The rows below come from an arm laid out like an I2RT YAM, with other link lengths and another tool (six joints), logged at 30 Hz.
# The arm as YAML. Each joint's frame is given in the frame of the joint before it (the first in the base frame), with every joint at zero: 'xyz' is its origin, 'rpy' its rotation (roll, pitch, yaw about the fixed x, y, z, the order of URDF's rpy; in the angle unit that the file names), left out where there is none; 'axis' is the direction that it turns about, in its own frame. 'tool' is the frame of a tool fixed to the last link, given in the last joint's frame.
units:
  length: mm
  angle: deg
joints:
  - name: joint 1
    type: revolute
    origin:
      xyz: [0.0, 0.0, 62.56]
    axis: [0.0, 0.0, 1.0]
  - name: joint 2
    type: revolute
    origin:
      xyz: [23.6, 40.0, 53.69]
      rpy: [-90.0, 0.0, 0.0]
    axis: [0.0, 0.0, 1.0]
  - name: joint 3
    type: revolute
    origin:
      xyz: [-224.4, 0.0, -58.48]
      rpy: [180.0, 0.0, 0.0]
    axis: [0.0, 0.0, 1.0]
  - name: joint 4
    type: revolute
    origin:
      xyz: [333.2, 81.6, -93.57]
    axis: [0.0, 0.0, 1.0]
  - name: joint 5
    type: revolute
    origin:
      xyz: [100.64, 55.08, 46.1]
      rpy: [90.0, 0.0, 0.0]
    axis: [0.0, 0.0, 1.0]
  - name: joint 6
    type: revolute
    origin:
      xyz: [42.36, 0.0, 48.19]
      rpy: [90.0, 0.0, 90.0]
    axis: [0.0, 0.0, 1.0]
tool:
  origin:
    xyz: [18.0, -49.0, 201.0]
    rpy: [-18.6, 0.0, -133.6]
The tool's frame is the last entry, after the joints.
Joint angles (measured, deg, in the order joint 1, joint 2, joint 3, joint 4, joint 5, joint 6), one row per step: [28.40 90.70 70.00 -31.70 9.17 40.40]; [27.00 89.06 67.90 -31.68 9.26 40.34]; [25.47 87.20 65.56 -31.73 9.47 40.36]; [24.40 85.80 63.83 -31.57 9.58 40.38]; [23.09 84.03 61.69 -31.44 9.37 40.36]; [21.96 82.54 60.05 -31.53 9.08 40.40]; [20.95 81.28 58.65 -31.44 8.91 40.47]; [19.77 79.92 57.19 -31.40 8.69 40.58]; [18.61 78.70 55.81 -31.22 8.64 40.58]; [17.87 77.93 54.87 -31.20 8.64 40.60]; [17.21 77.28 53.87 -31.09 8.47 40.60]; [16.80 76.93 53.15 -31.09 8.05 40.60]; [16.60 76.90 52.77 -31.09 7.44 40.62]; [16.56 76.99 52.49 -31.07 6.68 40.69]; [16.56 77.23 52.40 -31.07 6.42 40.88]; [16.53 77.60 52.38 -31.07 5.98 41.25]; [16.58 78.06 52.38 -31.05 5.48 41.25]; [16.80 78.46 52.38 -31.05 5.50 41.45]
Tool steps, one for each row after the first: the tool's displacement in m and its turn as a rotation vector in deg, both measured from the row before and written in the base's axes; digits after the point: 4 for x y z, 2 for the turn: [-0.0020 -0.0178 -0.0044 -0.30 0.35 -1.41]; [-0.0032 -0.0199 -0.0049 -0.37 0.40 -1.67]; [-0.0022 -0.0134 -0.0028 -0.14 0.12 -1.15]; [-0.0037 -0.0148 -0.0040 0.05 0.29 -1.17]; [-0.0035 -0.0121 -0.0029 0.15 0.31 -0.99]; [-0.0023 -0.0107 -0.0019 0.15 0.10 -0.97]; [-0.0026 -0.0121 -0.0020 0.21 0.12 -1.14]; [-0.0019 -0.0121 -0.0018 0.04 -0.01 -1.13]; [-0.0021 -0.0080 -0.0022 -0.04 0.14 -0.76]; [-0.0025 -0.0065 -0.0037 0.06 0.27 -0.56]; [-0.0026 -0.0030 -0.0044 0.22 0.45 -0.17]; [-0.0019 0.0001 -0.0041 0.39 0.48 0.13]; [-0.0019 0.0023 -0.0043 0.54 0.52 0.33]; [-0.0011 0.0007 -0.0033 0.22 0.39 -0.01]; [-0.0012 0.0011 -0.0040 0.45 0.50 -0.09]; [-0.0012 0.0023 -0.0045 0.27 0.54 0.33]; [-0.0013 0.0015 -0.0036 -0.02 0.39 0.04]
